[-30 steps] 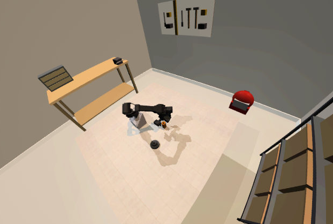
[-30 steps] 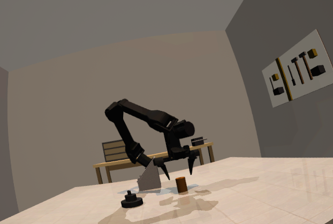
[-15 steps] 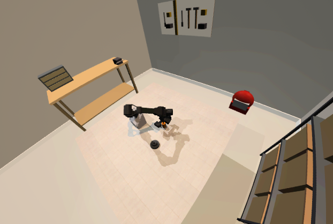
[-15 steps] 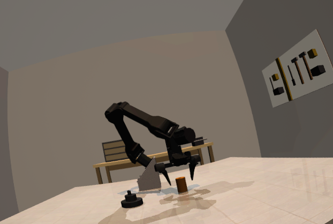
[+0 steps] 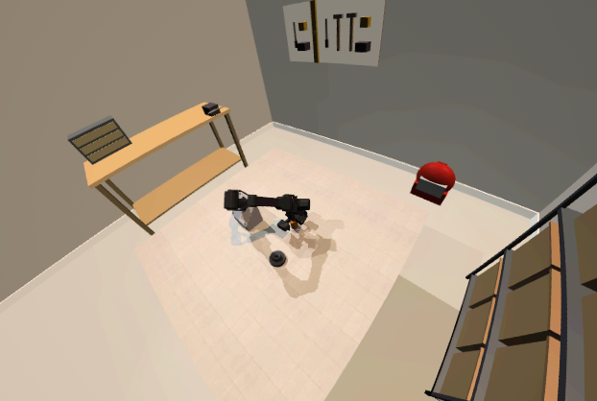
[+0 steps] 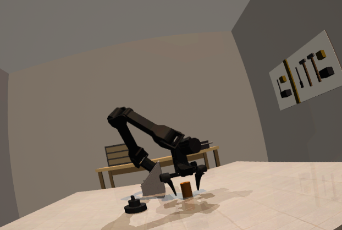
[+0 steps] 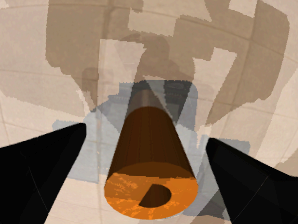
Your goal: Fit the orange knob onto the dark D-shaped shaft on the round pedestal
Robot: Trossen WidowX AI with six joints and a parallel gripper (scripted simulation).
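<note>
The short shaft lies 20 cm to the right of my gripper tip, 8 cm ahead of it and 2 cm above it. Round my gripper tip: orange knob (2 cm above).
</note>
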